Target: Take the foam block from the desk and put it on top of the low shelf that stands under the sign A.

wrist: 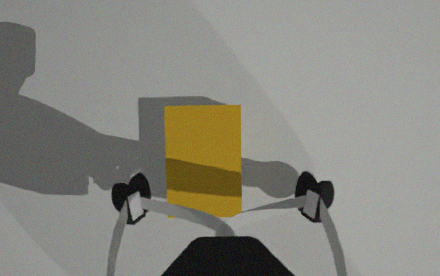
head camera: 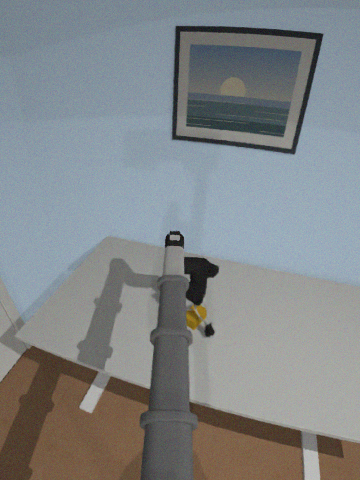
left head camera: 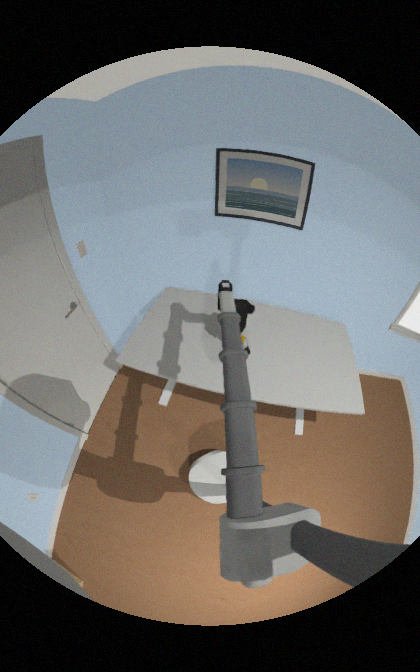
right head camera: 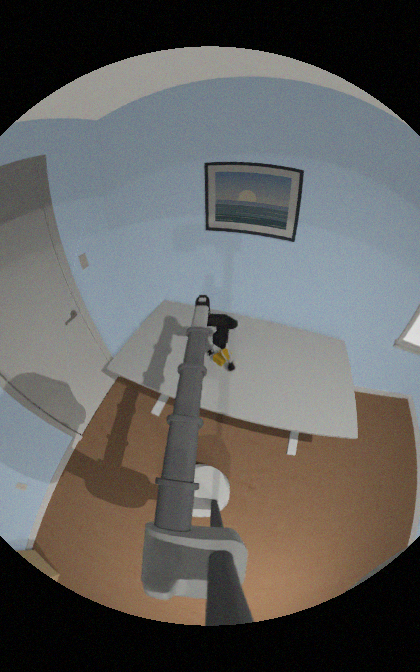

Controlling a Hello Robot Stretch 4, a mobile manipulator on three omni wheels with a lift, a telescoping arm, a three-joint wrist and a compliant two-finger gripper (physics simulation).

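Places are measured from the robot's base along level axes (x ahead, y left, z up), in centimetres.
Where they show: gripper, fingertip midpoint: (wrist: 222, 189) (head camera: 193, 324).
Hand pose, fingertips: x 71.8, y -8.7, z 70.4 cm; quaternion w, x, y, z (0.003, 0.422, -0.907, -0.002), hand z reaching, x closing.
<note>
After its pixels a point has its place.
The yellow foam block (head camera: 196, 316) {x 73.0, y -9.8, z 73.7 cm} (right head camera: 218, 358) (wrist: 202, 132) {x 76.9, y -10.9, z 73.7 cm} rests on the pale grey desk (head camera: 280, 350) {x 60.5, y -42.0, z 69.3 cm} (left head camera: 310, 370) (right head camera: 300, 385) (wrist: 375, 100) {x 68.2, y -25.8, z 69.2 cm}. In the left head view the arm hides most of the block. My gripper (right head camera: 220, 359) (wrist: 222, 189) {x 71.8, y -8.7, z 70.4 cm} is open and points down over the block. In the wrist view the fingertips stand wide apart, one to each side of the block's lower part, with a gap on both sides. In the head view the arm hides one fingertip. The low shelf and the sign A do not show in these views.
A blue wall with a framed sunset picture (head camera: 235, 90) {x 121.1, y -22.1, z 151.4 cm} (left head camera: 260, 185) (right head camera: 250, 200) stands behind the desk. A grey door (left head camera: 25, 280) (right head camera: 30, 300) is at the left. A round white object (left head camera: 207, 475) (right head camera: 215, 482) stands on the brown floor before the desk, under the arm.
</note>
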